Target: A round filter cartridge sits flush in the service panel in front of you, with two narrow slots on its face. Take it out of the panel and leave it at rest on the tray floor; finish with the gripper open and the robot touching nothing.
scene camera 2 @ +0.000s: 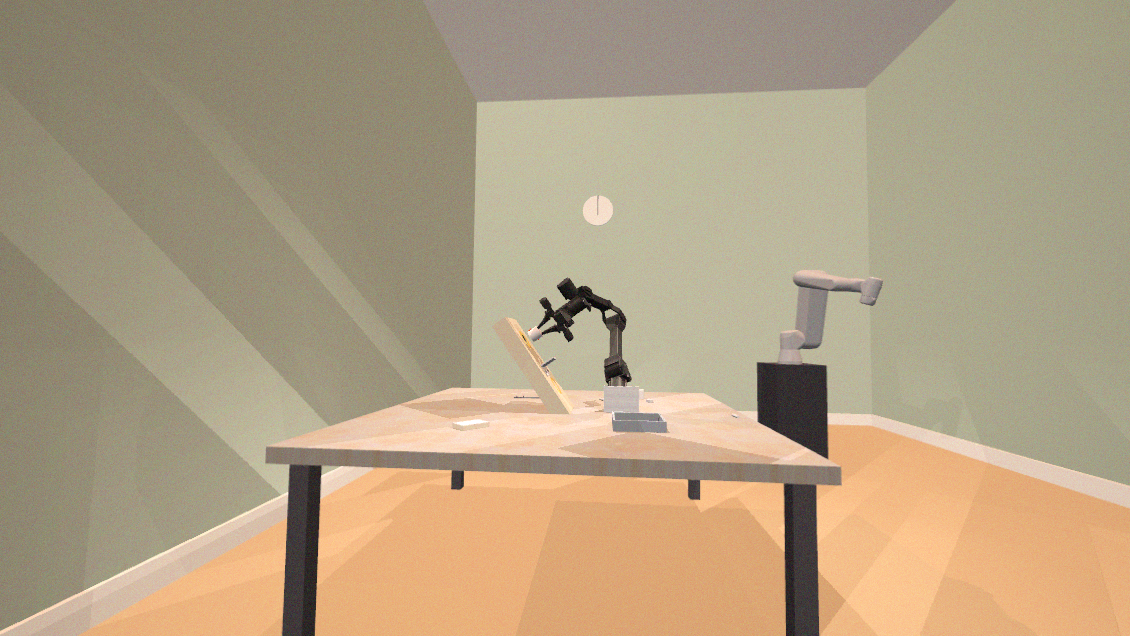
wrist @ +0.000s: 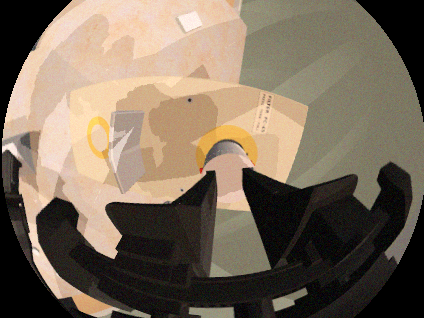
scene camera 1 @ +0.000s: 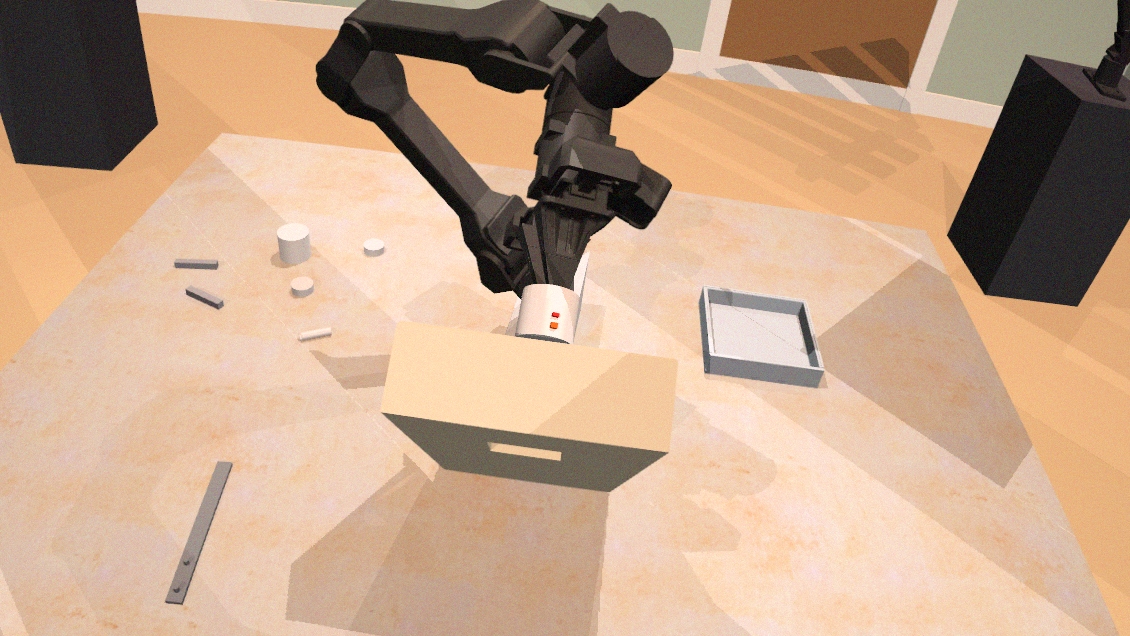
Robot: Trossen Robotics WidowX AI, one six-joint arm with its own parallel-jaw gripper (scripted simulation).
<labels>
same spot on tan service panel: (wrist: 184, 118) = (scene camera 2: 532, 353)
</labels>
